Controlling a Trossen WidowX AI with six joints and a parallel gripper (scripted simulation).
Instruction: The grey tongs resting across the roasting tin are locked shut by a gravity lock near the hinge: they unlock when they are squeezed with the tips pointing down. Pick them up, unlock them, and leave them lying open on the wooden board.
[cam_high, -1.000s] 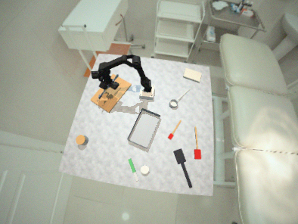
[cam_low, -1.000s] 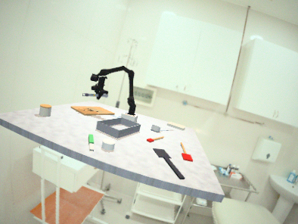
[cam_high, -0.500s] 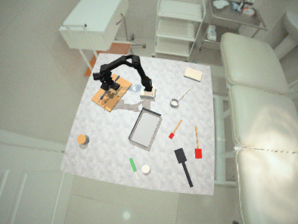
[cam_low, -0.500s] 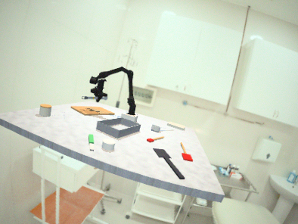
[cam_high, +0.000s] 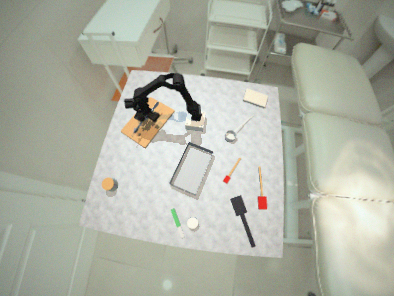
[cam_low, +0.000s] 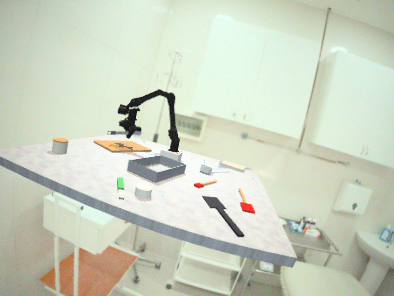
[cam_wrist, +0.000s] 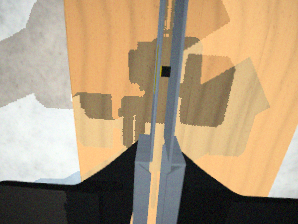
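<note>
Right now the wooden board is 10 mm behind my gripper tip, 30 mm to the right of it and 60 mm below it. Round my gripper tip: orange-topped can 510 mm ahead, 100 mm to the right, 40 mm below; then roasting tin 250 mm ahead, 380 mm to the left, 40 mm below; then white puck 580 mm ahead, 470 mm to the left, 50 mm below.
</note>
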